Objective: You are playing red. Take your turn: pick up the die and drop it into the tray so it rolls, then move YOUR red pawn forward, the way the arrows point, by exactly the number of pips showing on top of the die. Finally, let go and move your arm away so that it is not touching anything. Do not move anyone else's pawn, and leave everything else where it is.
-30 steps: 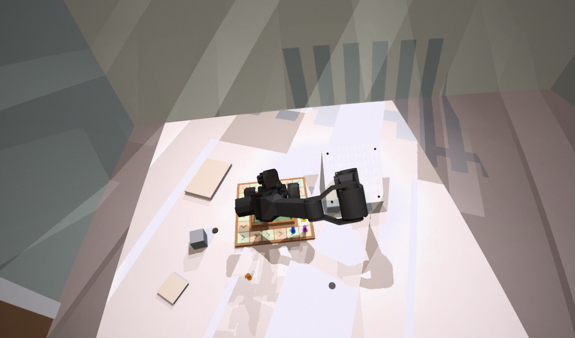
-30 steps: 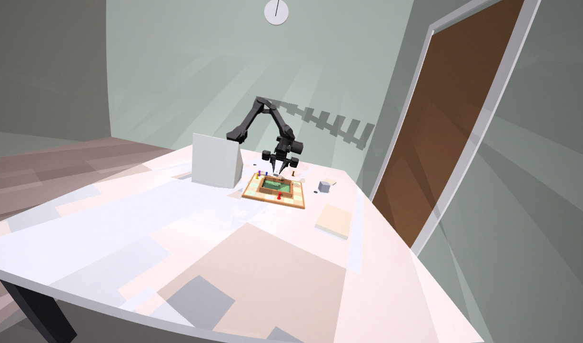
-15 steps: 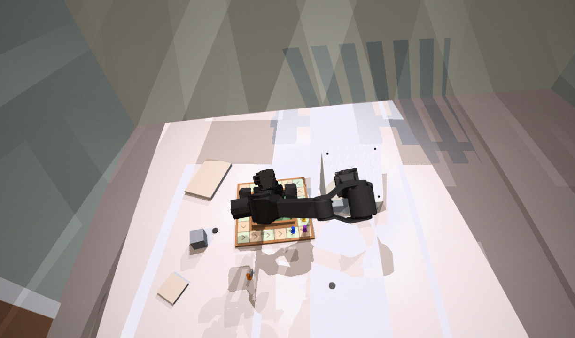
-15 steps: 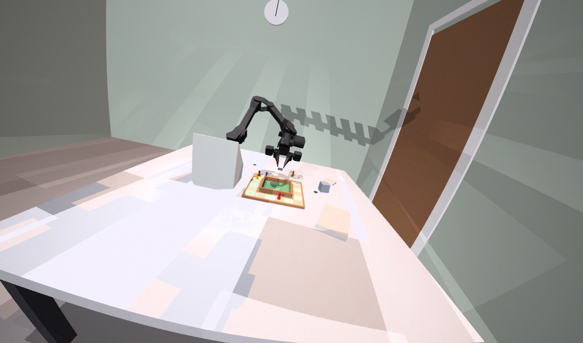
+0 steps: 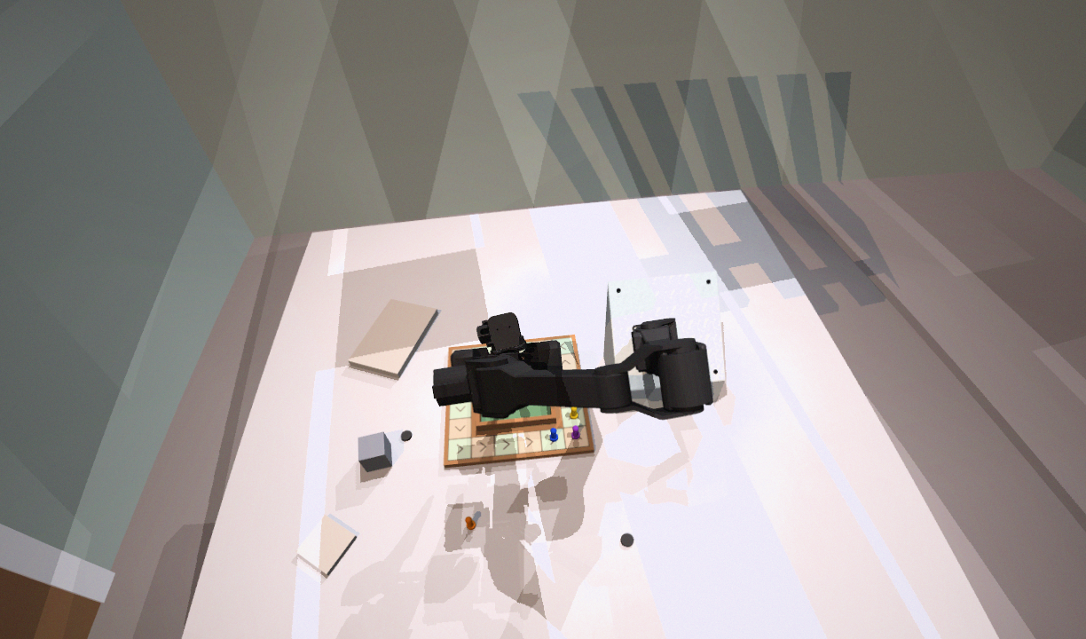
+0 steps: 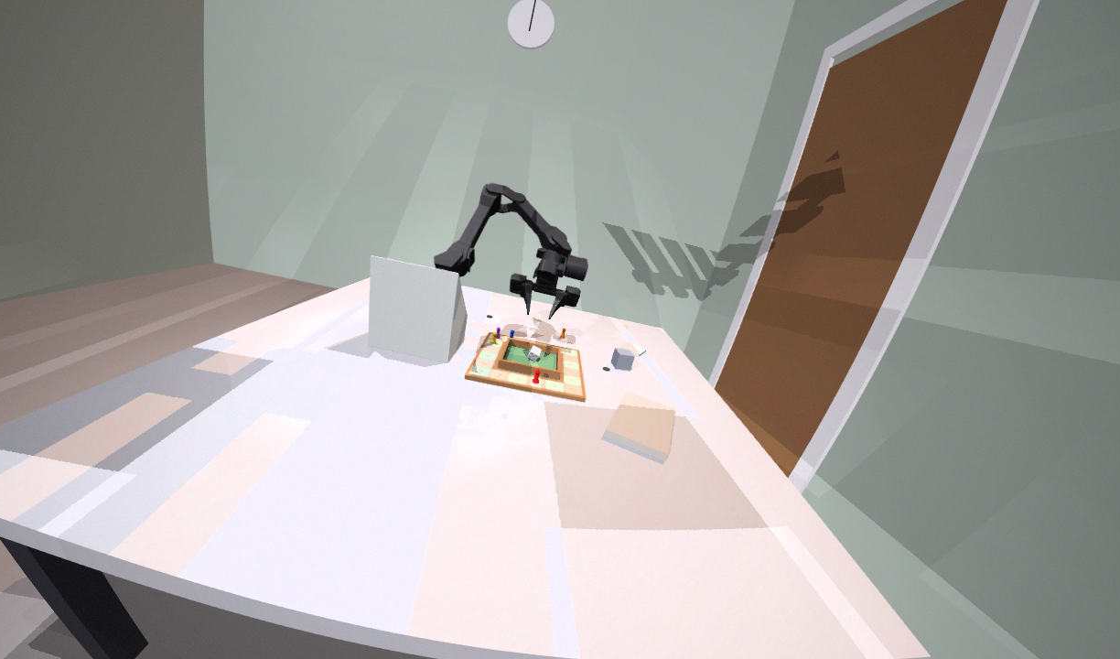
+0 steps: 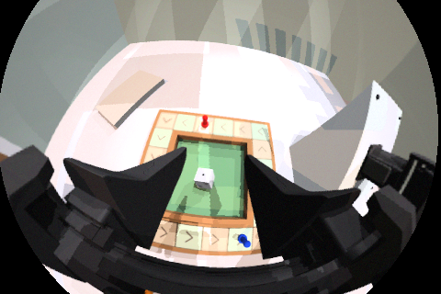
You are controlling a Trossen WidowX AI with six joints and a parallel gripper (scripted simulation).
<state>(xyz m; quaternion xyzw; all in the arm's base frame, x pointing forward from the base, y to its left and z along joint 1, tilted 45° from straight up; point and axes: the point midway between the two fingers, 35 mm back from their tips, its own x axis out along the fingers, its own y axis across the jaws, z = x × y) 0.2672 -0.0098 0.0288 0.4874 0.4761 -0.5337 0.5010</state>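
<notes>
The red pawn lies 20 mm ahead of my gripper tip, 110 mm to the right of it and 110 mm below it. From my gripper tip the other things lie so: green tray 130 mm below; white die 10 mm ahead, 10 mm to the left, 110 mm below; yellow pawn 110 mm behind, 70 mm to the left, 110 mm below.
</notes>
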